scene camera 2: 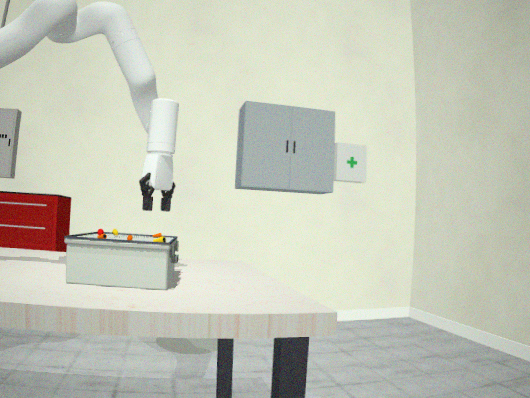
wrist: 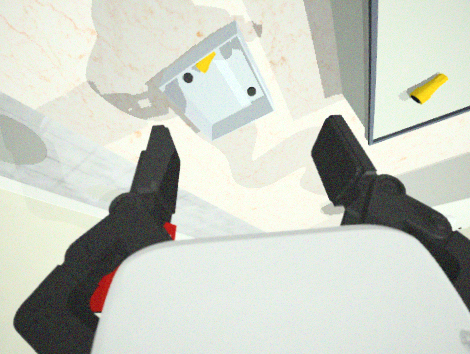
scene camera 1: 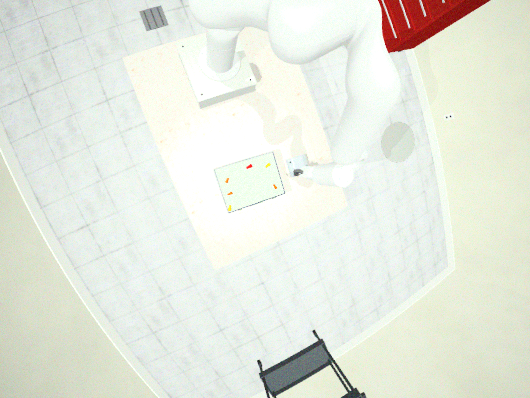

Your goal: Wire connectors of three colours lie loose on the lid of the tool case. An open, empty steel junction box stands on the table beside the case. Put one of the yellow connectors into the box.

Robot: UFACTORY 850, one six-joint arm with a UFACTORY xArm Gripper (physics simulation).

Labels:
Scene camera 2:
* gripper: 156,210
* tool case: 140,263
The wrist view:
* gripper: 247,138
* tool case: 382,59
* steel junction box: 232,93
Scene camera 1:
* tool case: 251,186

